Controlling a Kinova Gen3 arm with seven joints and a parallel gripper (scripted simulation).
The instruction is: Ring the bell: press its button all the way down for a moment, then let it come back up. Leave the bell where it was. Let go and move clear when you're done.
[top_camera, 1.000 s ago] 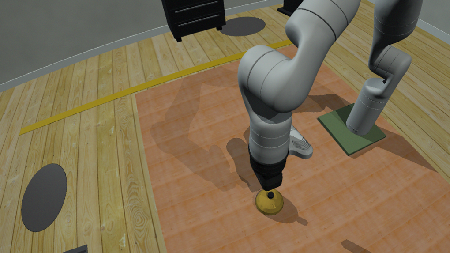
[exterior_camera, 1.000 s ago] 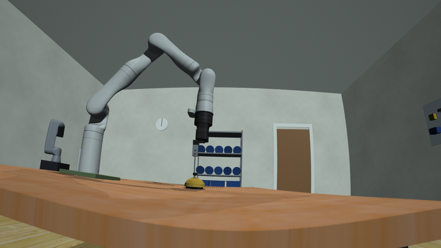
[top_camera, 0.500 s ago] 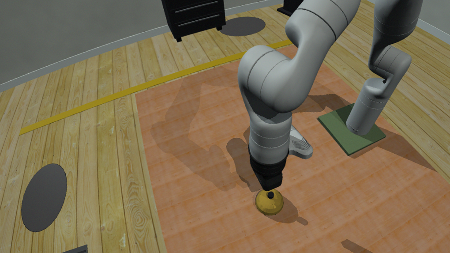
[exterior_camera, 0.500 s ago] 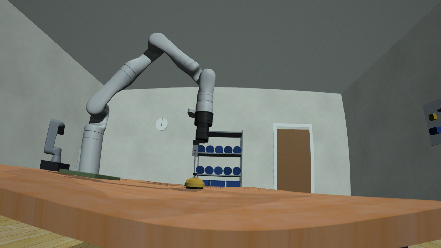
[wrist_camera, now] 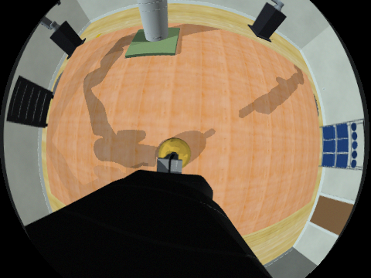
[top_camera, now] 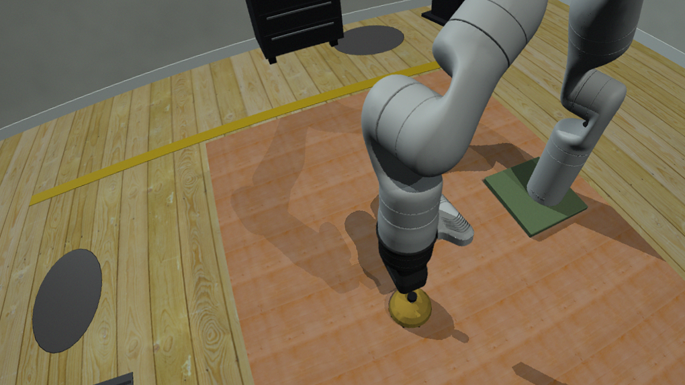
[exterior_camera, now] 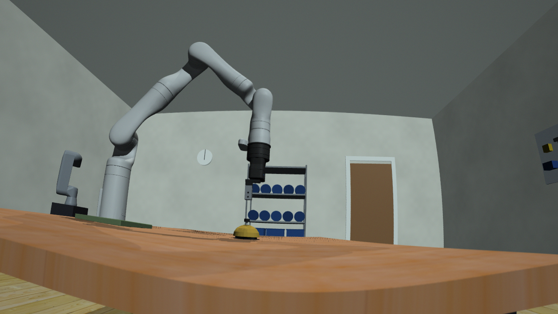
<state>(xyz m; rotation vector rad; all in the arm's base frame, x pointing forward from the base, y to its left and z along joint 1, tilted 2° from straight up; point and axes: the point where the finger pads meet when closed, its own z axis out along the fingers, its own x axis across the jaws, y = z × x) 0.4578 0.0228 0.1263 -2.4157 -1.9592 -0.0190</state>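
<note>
The black button is 9 cm below my hand. Also, from my hand: bell: 11 cm below.
</note>
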